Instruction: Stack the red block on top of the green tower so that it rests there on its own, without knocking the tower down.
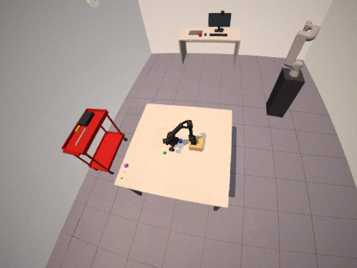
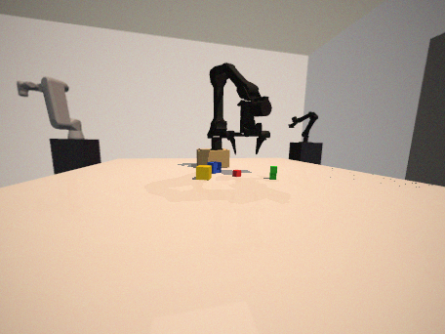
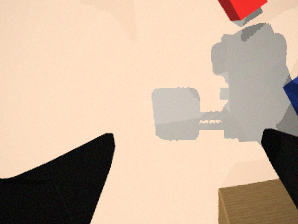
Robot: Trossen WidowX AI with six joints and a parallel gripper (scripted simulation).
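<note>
Right now my gripper tip is 8 cm short of the red block, 7 cm above it and 5 cm to the left of it. Round my gripper tip: yellow block: 18 cm to the right, 11 cm ahead, 6 cm below; then purple block: 55 cm ahead, 35 cm to the left, 6 cm below; then blue block: 14 cm to the right, 6 cm below, 1 cm behind.
</note>
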